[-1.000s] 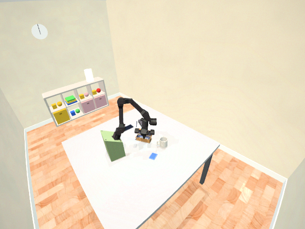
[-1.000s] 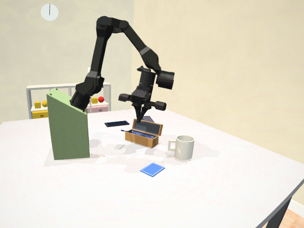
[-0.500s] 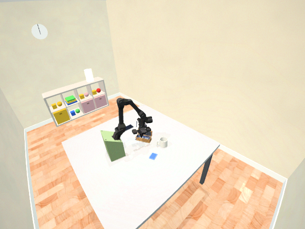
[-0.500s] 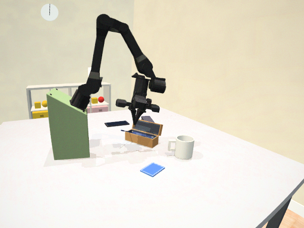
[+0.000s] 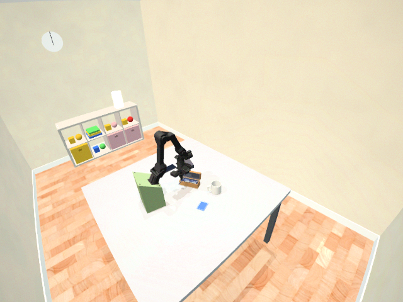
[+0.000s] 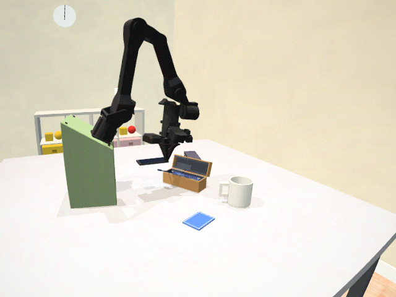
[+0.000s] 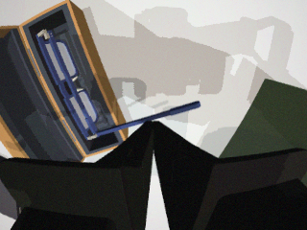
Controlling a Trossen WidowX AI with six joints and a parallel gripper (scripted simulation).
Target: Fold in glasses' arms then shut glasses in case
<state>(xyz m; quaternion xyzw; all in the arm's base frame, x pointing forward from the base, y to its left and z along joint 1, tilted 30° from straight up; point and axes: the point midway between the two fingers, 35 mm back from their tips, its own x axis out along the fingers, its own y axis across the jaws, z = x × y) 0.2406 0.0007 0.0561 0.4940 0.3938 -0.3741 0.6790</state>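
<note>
Right now my hand is 100 mm short of the wooden glasses case, 10 mm to the right of it and 100 mm above it. Round my hand: blue flat square: 10 mm behind, 250 mm to the right, 140 mm below; glasses case lid: 120 mm ahead, 20 mm to the left, 70 mm below; white mug: 170 mm ahead, 220 mm to the right, 100 mm below.
</note>
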